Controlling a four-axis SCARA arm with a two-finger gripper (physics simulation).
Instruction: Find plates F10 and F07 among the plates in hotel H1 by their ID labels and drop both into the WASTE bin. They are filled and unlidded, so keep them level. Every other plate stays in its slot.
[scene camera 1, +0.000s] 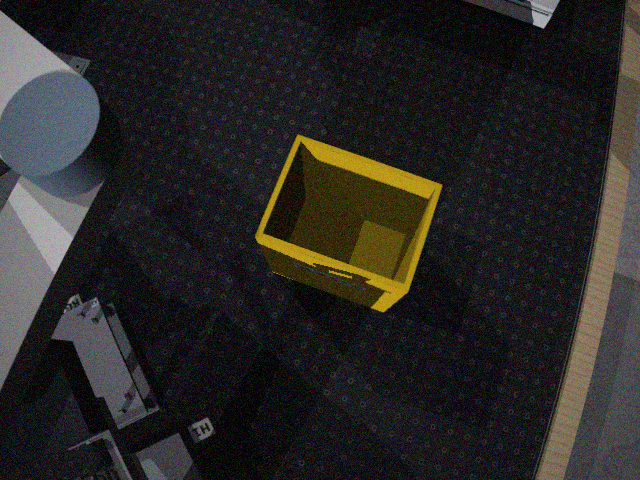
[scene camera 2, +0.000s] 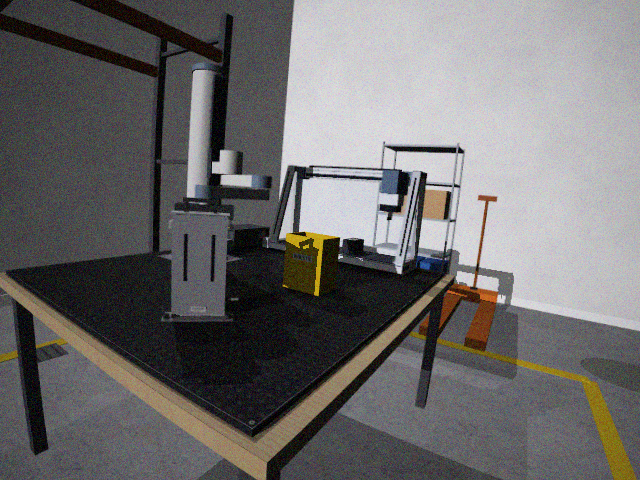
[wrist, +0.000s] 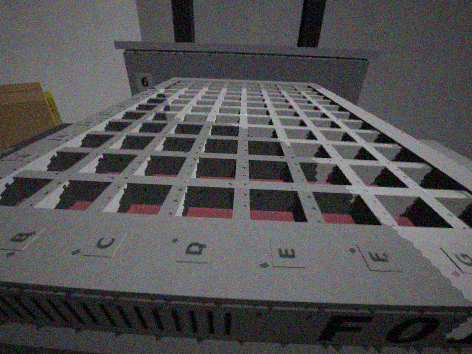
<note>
In view: a plate f01 (wrist: 200, 208) and a hotel H1 (scene camera 2: 198, 291).
The hotel H1 is seen too in the wrist view (wrist: 344, 77). Scene camera 1 misses the plate f01: it is out of frame. Scene camera 2 misses the plate f01, which is hidden by the hotel H1.
</note>
